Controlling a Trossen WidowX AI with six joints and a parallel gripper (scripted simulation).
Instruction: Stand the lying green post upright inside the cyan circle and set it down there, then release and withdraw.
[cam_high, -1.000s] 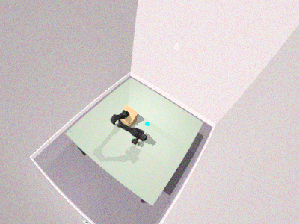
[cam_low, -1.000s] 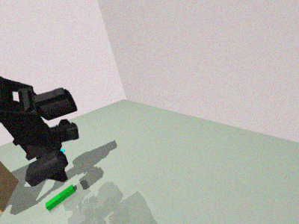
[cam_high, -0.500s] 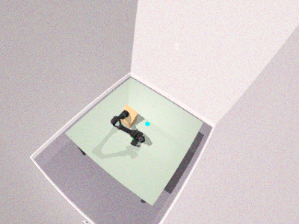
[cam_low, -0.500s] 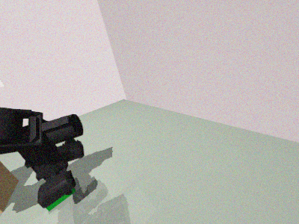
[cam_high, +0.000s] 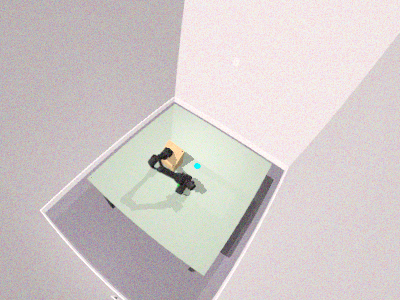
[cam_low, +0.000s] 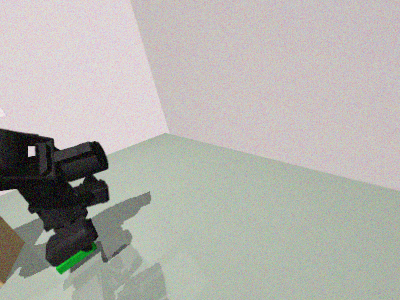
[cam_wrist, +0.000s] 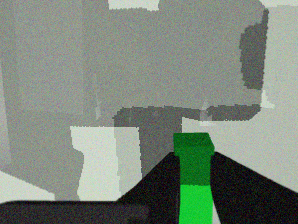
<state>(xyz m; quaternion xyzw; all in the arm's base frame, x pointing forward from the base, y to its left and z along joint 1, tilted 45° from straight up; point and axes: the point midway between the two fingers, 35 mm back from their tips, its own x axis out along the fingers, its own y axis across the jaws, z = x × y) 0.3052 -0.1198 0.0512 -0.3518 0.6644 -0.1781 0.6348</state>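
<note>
Right now my gripper tip is 27 cm to the right of the cyan circle, 7 cm past it and 3 cm above it. Round my gripper tip: green post (2 cm behind, 1 cm to the right).
</note>
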